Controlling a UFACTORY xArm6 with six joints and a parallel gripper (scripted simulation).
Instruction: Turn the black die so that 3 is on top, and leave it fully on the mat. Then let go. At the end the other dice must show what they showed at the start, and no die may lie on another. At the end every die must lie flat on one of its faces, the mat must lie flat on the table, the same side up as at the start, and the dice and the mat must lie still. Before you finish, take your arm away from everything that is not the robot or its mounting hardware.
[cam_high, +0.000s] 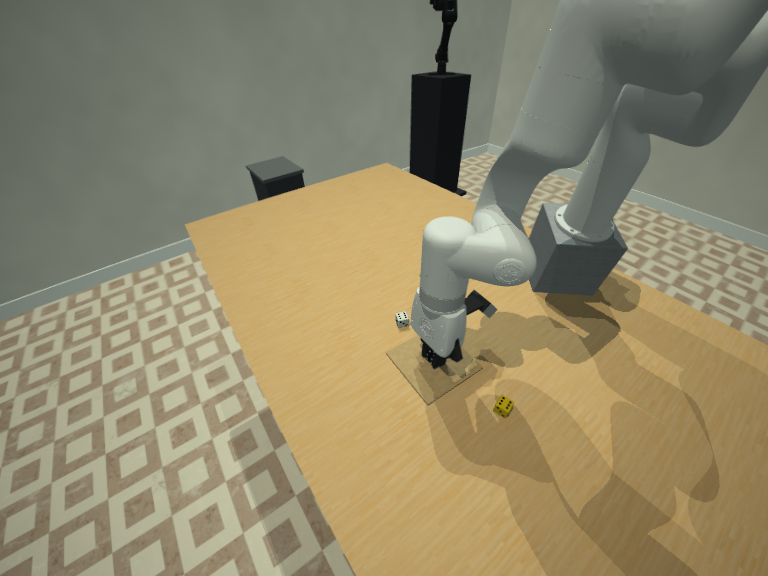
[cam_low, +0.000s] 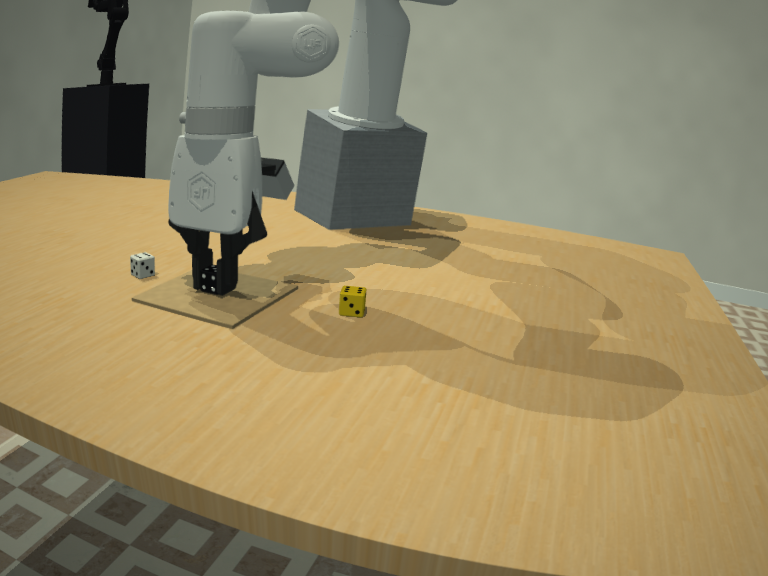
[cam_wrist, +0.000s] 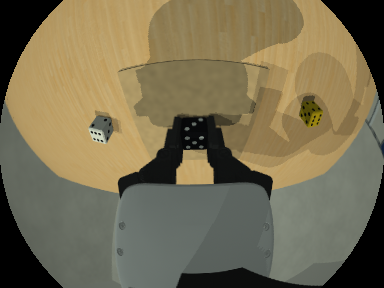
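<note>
Right now my hand is 10 mm above the black die. Also, from my hand: yellow die: 150 mm to the left, 20 mm behind, 10 mm below; tan mat: 30 mm below; white die: 120 mm to the right, 20 mm behind, 10 mm below.
</note>
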